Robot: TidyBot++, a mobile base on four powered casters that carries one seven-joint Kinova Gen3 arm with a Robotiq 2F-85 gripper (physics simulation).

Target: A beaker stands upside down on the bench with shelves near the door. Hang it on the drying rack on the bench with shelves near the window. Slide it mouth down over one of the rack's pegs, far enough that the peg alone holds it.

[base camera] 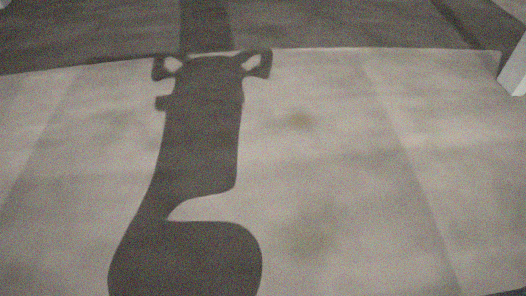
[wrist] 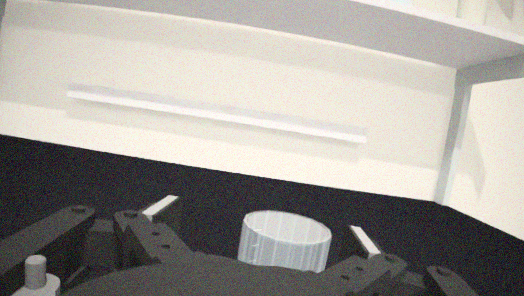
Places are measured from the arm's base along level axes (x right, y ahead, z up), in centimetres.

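Pixels of known places: gripper, fingertip midpoint: (wrist: 260,229).
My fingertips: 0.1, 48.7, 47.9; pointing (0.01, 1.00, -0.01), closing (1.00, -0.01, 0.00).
Note:
Behind a point stands the place of what it marks, as x, y, z.
The clear beaker (wrist: 285,242) @(2.0, 53.4, 45.5) stands on the black bench top (wrist: 210,192) @(-11.4, 96.0, 36.6) in the wrist view, low and right of the middle. Its round top end shows; its lower part is hidden behind the gripper's body. My gripper (wrist: 260,229) @(0.1, 48.7, 47.9) is open, its two light fingertip pads far apart, one on each side of the beaker in this view, with dark gaps between them and the glass. The gripper does not show in the base camera view; a shadow of the arm and gripper lies on the floor there. The drying rack does not show in either view.
A shelf (wrist: 280,30) @(-3.1, 122.8, 80.4) runs above the bench, carried by a grey post (wrist: 452,145) @(55.8, 125.1, 55.6) at the right. A white strip (wrist: 215,112) @(-17.5, 119.0, 53.6) runs along the wall behind. In the base camera view, a pale leg (base camera: 515,70) @(56.8, 58.5, -34.5) stands at the right edge of the floor (base camera: 320,165) @(9.7, 38.1, -39.6).

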